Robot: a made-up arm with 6 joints. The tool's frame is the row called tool.
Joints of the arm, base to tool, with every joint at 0 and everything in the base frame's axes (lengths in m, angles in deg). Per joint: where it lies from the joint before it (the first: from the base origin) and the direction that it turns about. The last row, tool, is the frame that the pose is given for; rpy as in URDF.
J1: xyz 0.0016 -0.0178 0.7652 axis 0 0 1
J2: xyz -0.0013 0.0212 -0.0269 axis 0 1 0
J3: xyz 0.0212 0.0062 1.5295 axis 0 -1 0
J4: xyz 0.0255 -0.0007 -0.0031 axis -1 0 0
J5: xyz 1.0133 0.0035 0.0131 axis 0 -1 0
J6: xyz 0.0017 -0.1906 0.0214 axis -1 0 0
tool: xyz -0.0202 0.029 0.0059 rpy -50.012 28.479 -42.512
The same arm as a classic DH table. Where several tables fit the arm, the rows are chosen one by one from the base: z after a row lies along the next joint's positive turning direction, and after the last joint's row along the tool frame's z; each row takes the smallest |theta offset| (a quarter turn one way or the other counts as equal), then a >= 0, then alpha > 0; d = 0 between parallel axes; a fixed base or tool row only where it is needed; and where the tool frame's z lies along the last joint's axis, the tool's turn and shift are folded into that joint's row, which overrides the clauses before.
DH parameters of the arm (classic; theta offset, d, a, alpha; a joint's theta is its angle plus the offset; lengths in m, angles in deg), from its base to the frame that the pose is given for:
base (fixed): -84.86 0 0.0179 0
J1: 84.86 0.7383 -0.0013 -90
J2: -89.21 0 1.5296 180
J3: 0.79 -0.0267 -0.0031 -90
J4: 0 -1.0388 0.0131 90
J5: 0 0.1871 0.0214 -90
J6: -57.66 0.0413 -0.0213 -138.04
tool (fixed): 75.72 0.0307 0 0

